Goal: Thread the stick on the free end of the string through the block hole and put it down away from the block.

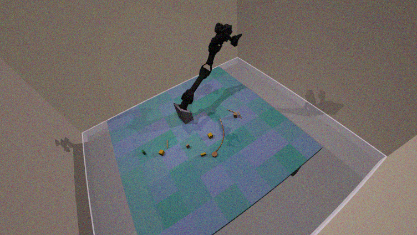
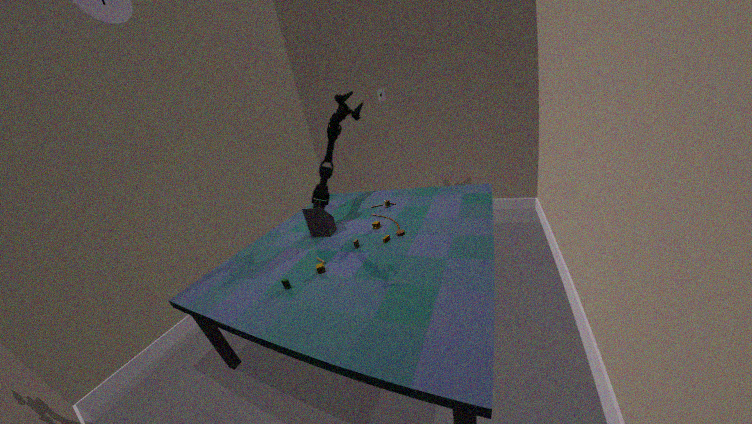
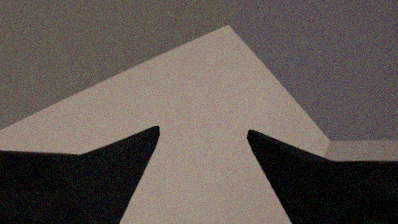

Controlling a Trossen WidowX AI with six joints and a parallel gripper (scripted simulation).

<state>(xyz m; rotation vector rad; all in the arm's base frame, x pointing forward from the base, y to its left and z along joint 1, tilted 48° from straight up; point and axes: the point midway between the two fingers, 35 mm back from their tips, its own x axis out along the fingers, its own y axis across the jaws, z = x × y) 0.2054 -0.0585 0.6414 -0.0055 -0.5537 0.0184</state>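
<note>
My gripper tip is now 640 mm above the yellow block, 350 mm to the left of it and 160 mm short of it. From my gripper tip the other things lie so: brown block (630 mm below, 90 mm ahead, 80 mm to the right); thin wooden stick (650 mm below, 210 mm to the right, 90 mm ahead); round wooden button (650 mm below, 390 mm to the right, 310 mm ahead).
</note>
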